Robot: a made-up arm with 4 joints.
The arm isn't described. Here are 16 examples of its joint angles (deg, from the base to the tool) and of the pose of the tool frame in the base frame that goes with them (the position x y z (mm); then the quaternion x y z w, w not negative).
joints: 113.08 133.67 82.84 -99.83
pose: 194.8 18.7 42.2 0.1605 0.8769 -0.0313 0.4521
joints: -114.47 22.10 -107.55 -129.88
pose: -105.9 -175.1 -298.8 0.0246 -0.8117 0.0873 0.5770
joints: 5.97 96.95 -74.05 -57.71
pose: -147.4 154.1 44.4 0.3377 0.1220 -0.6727 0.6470
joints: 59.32 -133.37 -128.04 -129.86
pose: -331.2 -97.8 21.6 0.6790 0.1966 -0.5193 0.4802
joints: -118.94 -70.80 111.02 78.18
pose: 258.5 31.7 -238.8 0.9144 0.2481 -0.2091 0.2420
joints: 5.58 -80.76 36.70 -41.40
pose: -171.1 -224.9 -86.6 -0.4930 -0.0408 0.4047 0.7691
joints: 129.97 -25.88 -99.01 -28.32
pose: 52.0 129.2 -289.0 0.4262 -0.1568 0.8072 0.3771
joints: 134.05 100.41 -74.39 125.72
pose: 257.0 -62.3 -29.1 0.8562 -0.3143 0.3101 0.2684
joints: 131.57 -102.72 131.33 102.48
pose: -165.4 297.7 -108.5 -0.3247 -0.8534 -0.4024 0.0656
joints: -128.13 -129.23 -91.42 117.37
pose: 298.3 53.5 83.7 0.0435 -0.0943 0.3313 0.9378
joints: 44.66 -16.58 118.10 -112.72
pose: -138.2 -79.4 -328.3 0.4806 -0.5814 0.3458 0.5581
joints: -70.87 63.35 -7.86 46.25
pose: -151.9 -45.2 -171.4 0.1987 0.5913 0.5684 0.5365
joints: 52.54 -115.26 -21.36 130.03
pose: -308.6 -106.3 37.2 0.0519 -0.4837 0.8733 0.0250
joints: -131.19 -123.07 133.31 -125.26
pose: 230.4 159.2 69.9 0.0908 -0.2921 -0.9428 0.1329
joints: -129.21 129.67 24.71 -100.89
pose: -9.0 -244.8 50.7 0.6723 0.3818 -0.1634 0.6129
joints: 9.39 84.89 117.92 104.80
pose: -64.7 232.3 -27.6 -0.2918 -0.0276 0.6028 0.7421
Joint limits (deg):
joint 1: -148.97..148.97
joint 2: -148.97..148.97
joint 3: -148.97..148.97
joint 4: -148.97..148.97
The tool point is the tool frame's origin. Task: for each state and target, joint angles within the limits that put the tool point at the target. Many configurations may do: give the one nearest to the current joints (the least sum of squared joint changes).
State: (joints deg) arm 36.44 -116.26 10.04 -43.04
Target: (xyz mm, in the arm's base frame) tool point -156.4 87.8 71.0
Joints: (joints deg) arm 76.06 -148.97 38.00 -12.54
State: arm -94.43 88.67 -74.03 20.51
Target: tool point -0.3 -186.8 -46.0
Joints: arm -133.09 96.43 -57.06 21.45
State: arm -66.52 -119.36 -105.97 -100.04
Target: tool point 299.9 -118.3 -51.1
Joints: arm -83.81 -126.94 -123.38 -83.28
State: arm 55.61 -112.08 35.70 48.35
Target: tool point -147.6 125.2 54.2
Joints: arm 102.30 -143.04 29.84 27.23
